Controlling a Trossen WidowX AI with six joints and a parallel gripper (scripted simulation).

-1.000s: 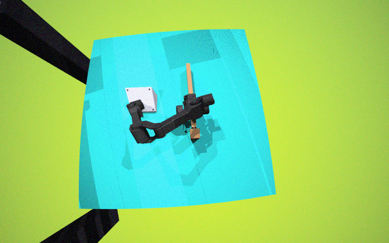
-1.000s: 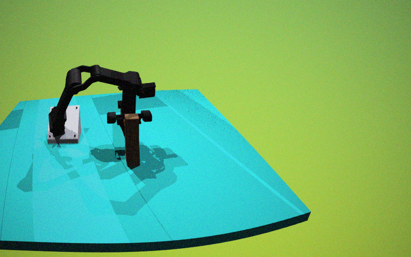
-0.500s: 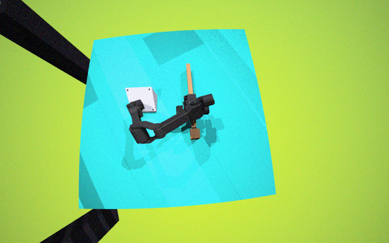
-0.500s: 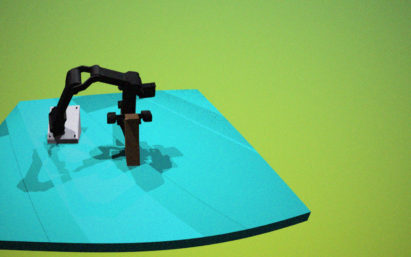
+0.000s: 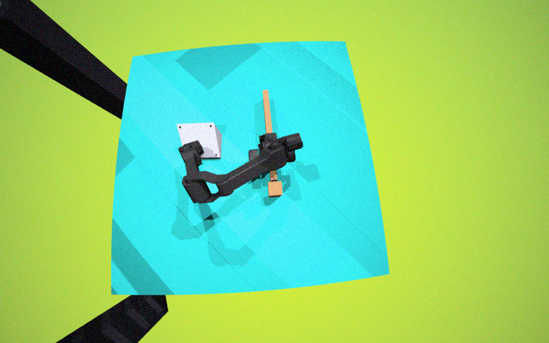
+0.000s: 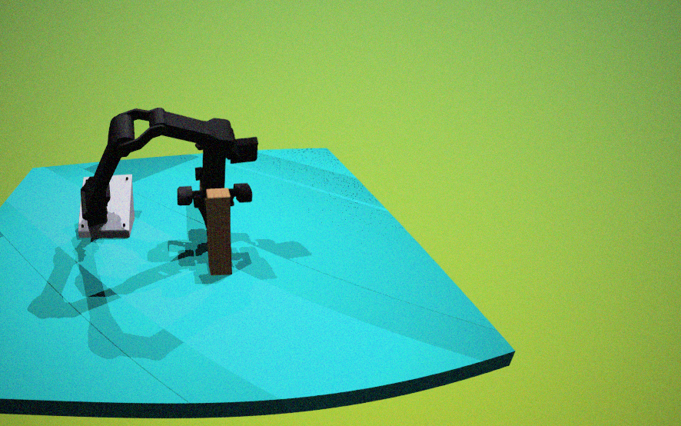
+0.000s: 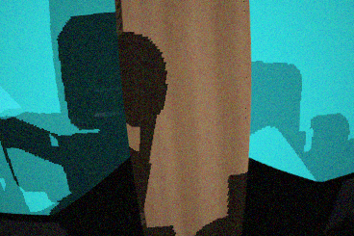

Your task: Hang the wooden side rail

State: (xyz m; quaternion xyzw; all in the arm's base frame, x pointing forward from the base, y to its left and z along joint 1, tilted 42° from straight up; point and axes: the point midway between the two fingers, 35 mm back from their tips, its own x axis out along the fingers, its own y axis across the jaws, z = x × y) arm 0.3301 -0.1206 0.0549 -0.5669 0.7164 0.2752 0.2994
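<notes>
My gripper tip is 2 cm past the headboard post, 13 cm to the left of it and 4 cm below it.
</notes>
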